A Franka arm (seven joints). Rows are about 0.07 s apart.
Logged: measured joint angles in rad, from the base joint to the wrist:
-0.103, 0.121, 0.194, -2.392, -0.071, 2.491, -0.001
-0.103, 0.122, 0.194, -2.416, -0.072, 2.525, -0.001
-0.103, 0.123, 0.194, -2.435, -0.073, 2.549, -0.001
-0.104, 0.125, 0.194, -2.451, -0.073, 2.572, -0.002
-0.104, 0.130, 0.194, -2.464, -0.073, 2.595, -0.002
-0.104, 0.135, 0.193, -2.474, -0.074, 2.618, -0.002
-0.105, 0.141, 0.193, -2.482, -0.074, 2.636, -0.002
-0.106, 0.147, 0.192, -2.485, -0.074, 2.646, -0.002
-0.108, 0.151, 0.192, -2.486, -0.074, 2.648, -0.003
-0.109, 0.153, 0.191, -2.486, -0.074, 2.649, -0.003
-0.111, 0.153, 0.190, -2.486, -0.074, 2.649, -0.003
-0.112, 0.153, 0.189, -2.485, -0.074, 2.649, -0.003
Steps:
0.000, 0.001, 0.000, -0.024, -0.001, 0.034, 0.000
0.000, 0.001, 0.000, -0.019, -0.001, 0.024, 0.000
-0.001, 0.002, 0.000, -0.016, 0.000, 0.023, -0.001
0.000, 0.005, 0.000, -0.013, 0.000, 0.023, 0.000
0.000, 0.005, -0.001, -0.010, -0.001, 0.023, 0.000
-0.001, 0.006, 0.000, -0.008, 0.000, 0.018, 0.000
-0.001, 0.006, -0.001, -0.003, 0.000, 0.010, 0.000
-0.002, 0.004, 0.000, -0.001, 0.000, 0.002, -0.001
-0.001, 0.002, -0.001, 0.000, 0.000, 0.001, 0.000
-0.002, 0.000, -0.001, 0.000, 0.000, 0.000, 0.000
-0.001, 0.000, -0.001, 0.001, 0.000, 0.000, 0.000

